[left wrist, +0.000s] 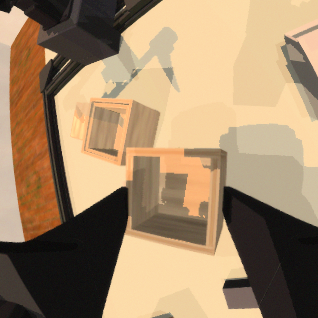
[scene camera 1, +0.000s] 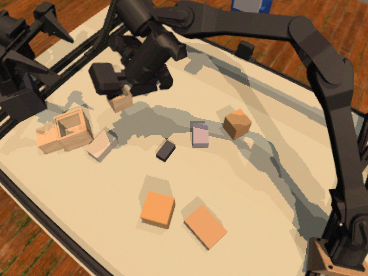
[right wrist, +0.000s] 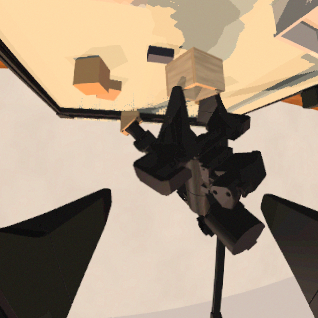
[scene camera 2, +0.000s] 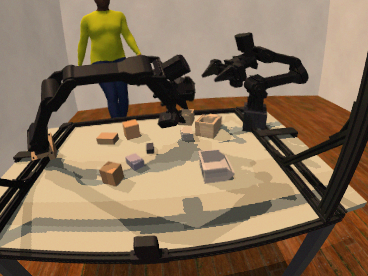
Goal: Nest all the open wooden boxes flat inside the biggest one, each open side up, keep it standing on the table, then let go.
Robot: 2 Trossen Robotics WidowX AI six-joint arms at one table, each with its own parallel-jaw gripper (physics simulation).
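Seen in the pictures: left gripper, fingertip midpoint: [left wrist: 175, 193] [scene camera 1: 118, 97] [right wrist: 192, 79] [scene camera 2: 185, 116]; right gripper, fingertip midpoint: [scene camera 1: 61, 56] [right wrist: 187, 198] [scene camera 2: 207, 78]; left arm's base at its link origin: [scene camera 1: 343, 257] [right wrist: 131, 126] [scene camera 2: 41, 146]; right arm's base at its link origin: [left wrist: 58, 7] [scene camera 1: 11, 84] [scene camera 2: 255, 107].
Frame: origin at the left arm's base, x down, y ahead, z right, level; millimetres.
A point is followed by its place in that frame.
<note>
My left gripper [scene camera 1: 122, 94] {x -70, y 550, z 212 mm} [left wrist: 175, 193] {x -70, y 550, z 212 mm} [right wrist: 192, 79] {x -70, y 550, z 212 mm} is shut on an open wooden box [scene camera 1: 121, 103] {x -73, y 535, z 195 mm} [scene camera 2: 187, 116] {x -80, y 543, z 240 mm} [left wrist: 218, 200] {x -81, y 535, z 233 mm} [right wrist: 195, 67] {x -73, y 583, z 212 mm}, held above the table with its opening facing the left wrist camera. A larger-looking open wooden box [scene camera 1: 76, 138] {x 12, y 650, z 119 mm} [scene camera 2: 206, 128] {x 15, y 653, z 178 mm} [left wrist: 141, 127] {x 20, y 654, z 178 mm} stands open side up. A lighter wooden piece [scene camera 1: 48, 140] {x 8, y 718, z 92 mm} lies against it; whether that is hollow is unclear. My right gripper [scene camera 1: 62, 60] {x -188, y 646, z 201 mm} [scene camera 2: 210, 76] {x -188, y 646, z 201 mm} is open and empty, raised at the robot's right side. The inside floor of the standing box is hard to see.
A pale pink tray [scene camera 2: 216, 167] {x 50, y 572, z 373 mm} lies near the right front in scene camera 2. A pale block [scene camera 1: 102, 145] {x 28, y 583, z 125 mm} [scene camera 2: 187, 133] {x 28, y 581, z 156 mm}, dark block [scene camera 1: 166, 150] {x 37, y 423, z 158 mm} [scene camera 2: 150, 148] {x 37, y 422, z 178 mm}, lilac block [scene camera 1: 200, 136] {x 29, y 349, z 216 mm} [scene camera 2: 134, 161] {x 30, y 347, z 243 mm}, brown block [scene camera 1: 237, 124] {x 4, y 265, z 259 mm} [scene camera 2: 111, 173] {x 7, y 263, z 308 mm} and two orange blocks [scene camera 1: 158, 209] {x -3, y 389, z 3 mm} [scene camera 1: 205, 227] {x 27, y 285, z -2 mm} are scattered about.
</note>
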